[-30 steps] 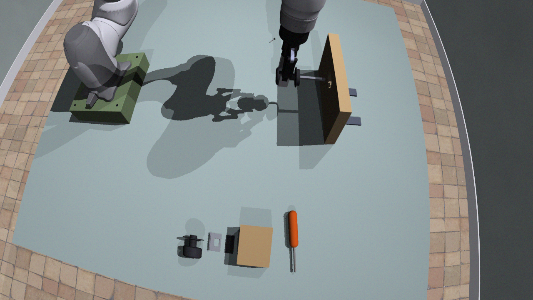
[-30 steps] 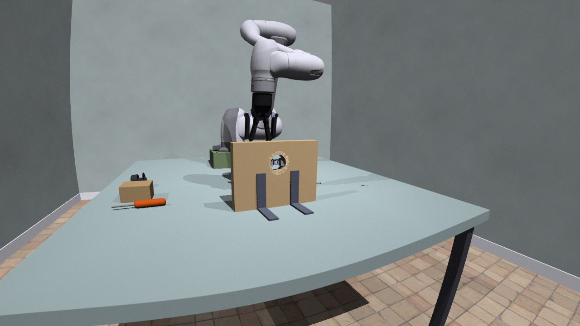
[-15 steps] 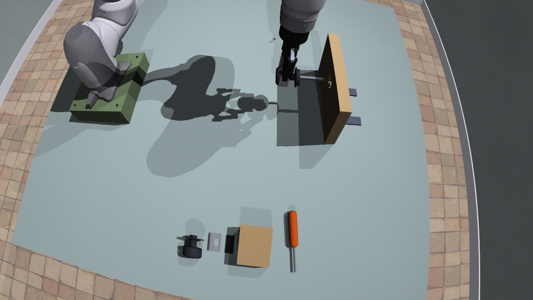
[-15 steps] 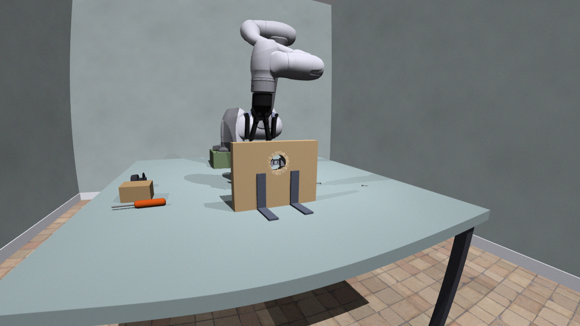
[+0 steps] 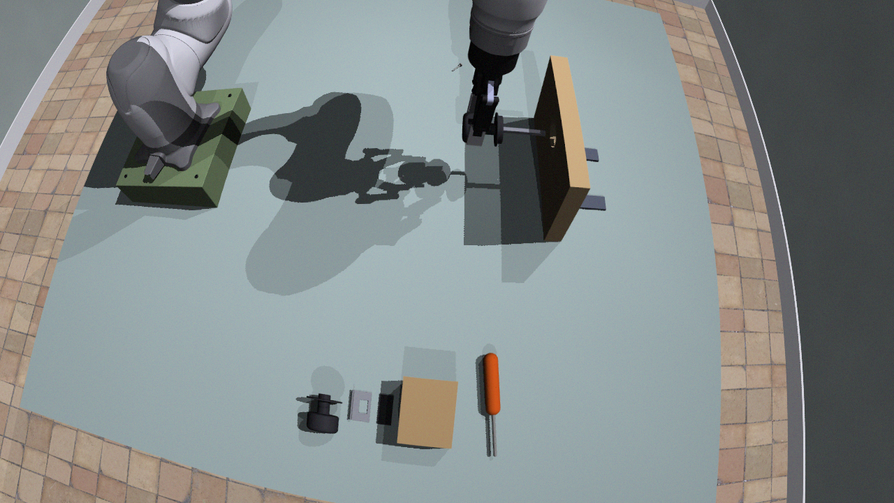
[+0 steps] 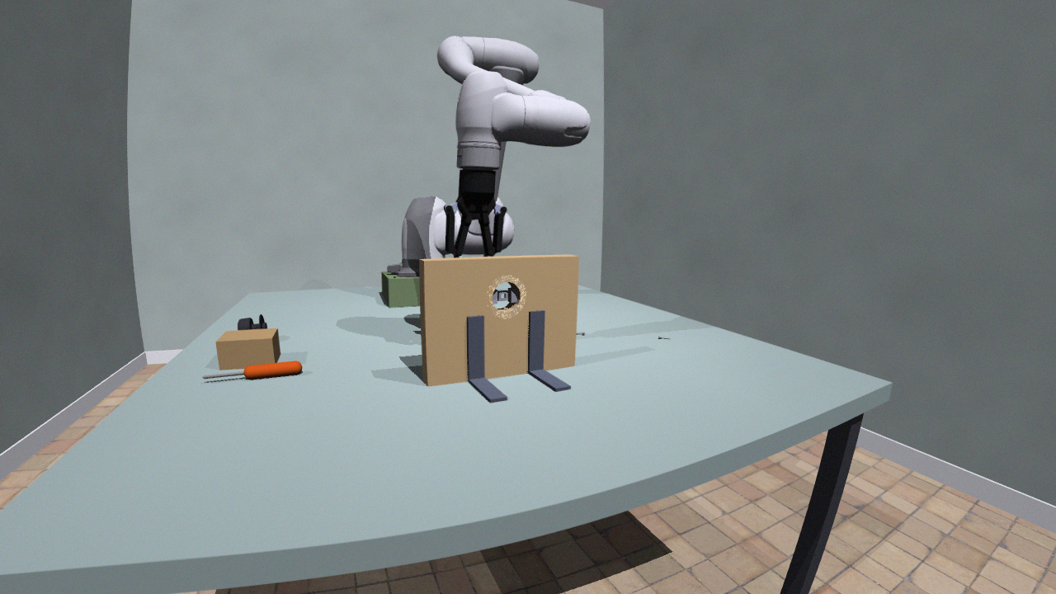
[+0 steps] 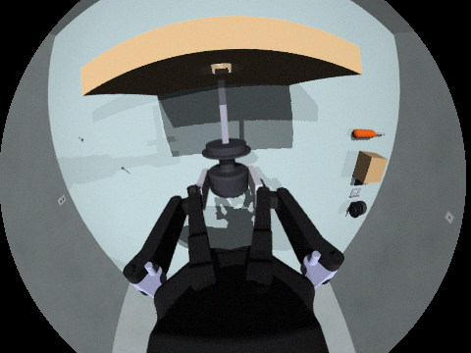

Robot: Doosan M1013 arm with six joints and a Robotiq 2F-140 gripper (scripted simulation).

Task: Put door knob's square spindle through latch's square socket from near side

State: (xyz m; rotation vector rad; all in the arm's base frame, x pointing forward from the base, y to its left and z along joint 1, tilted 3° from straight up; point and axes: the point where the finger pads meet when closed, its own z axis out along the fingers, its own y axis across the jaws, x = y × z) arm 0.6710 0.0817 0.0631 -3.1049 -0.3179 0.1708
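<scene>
My gripper is now 160 mm short of the latch socket, 30 mm to the right of it and 30 mm above it. From my hand the other things lie so: orange-handled screwdriver 140 mm ahead, 460 mm to the right, 160 mm below; wooden block 30 mm ahead, 490 mm to the right, 140 mm below; upright wood panel 160 mm ahead, 30 mm to the left, 50 mm below.
</scene>
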